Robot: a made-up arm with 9 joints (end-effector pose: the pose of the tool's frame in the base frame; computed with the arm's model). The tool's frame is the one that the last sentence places. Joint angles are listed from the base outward.
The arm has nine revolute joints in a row. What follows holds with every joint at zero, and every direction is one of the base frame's. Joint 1 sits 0.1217 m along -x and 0.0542 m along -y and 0.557 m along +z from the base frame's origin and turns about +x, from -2.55 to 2.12 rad. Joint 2 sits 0.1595 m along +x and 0.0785 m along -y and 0.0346 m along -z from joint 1 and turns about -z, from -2.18 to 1.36 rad. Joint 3 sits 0.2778 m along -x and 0.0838 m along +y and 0.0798 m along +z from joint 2 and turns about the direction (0.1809, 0.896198, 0.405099), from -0.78 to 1.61 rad. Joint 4 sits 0.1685 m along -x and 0.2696 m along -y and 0.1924 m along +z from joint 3 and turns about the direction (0.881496, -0.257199, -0.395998), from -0.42 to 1.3 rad. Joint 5 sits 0.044 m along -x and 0.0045 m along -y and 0.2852 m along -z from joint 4 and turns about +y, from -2.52 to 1.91 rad. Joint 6 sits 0.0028 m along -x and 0.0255 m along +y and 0.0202 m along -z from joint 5 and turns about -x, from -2.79 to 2.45 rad. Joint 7 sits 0.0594 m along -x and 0.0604 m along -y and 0.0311 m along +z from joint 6 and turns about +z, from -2.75 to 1.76 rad. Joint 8 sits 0.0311 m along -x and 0.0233 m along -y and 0.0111 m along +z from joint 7 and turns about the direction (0.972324, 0.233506, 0.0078), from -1.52 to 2.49 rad. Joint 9 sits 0.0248 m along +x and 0.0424 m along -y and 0.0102 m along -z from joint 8 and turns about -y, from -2.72 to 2.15 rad. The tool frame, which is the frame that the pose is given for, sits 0.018 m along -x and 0.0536 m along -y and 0.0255 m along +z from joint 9; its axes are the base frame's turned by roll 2.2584, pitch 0.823 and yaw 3.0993 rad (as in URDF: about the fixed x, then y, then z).
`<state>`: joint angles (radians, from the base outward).
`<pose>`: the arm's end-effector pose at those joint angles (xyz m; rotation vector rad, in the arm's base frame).
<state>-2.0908 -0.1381 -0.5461 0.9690 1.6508 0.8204 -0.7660 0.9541 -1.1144</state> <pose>-0.3780 0.0799 0.7563 1.3574 2.6984 -0.5697</pose>
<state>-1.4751 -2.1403 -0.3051 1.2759 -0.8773 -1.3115 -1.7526 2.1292 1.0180</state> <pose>0.1286 0.0473 0.9925 2.2955 0.1445 -0.7768</pose>
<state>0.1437 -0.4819 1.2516 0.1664 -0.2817 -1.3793 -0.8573 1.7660 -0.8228</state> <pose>-0.3238 -0.5302 0.5982 -2.2049 0.9404 -1.5710</pose>
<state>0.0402 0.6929 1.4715 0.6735 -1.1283 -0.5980 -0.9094 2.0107 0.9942</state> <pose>-0.2592 0.1062 0.6633 1.7471 -1.2578 -0.1248</pose>
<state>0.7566 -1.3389 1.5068 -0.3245 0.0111 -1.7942 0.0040 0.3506 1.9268</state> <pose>0.3429 -0.5799 0.1935 0.2884 1.9562 1.8569</pose>
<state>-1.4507 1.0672 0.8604 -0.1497 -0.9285 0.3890 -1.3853 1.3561 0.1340</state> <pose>-0.5069 -0.0605 0.3469 -0.6689 0.2921 0.0591</pose>
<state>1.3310 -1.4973 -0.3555 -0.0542 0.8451 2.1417 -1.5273 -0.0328 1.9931</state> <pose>0.0848 -0.2255 -0.1427 -0.3472 -1.0941 -1.4044</pose>
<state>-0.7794 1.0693 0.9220 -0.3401 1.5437 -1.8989 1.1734 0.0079 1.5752</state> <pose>-0.5436 0.1785 0.5248 0.7047 0.6403 -0.6175</pose>
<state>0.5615 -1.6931 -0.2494 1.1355 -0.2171 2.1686 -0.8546 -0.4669 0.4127</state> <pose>-0.1423 -0.6290 0.3794 -0.4377 1.1425 -0.1527</pose>
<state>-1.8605 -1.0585 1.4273 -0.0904 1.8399 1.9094 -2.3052 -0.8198 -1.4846</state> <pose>0.0514 0.2248 0.8625 1.2328 -0.1491 1.7366</pose>
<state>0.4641 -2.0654 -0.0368 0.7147 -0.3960 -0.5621 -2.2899 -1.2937 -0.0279</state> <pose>0.3424 -0.5228 0.3338 0.8739 -2.4224 -0.5613</pose>
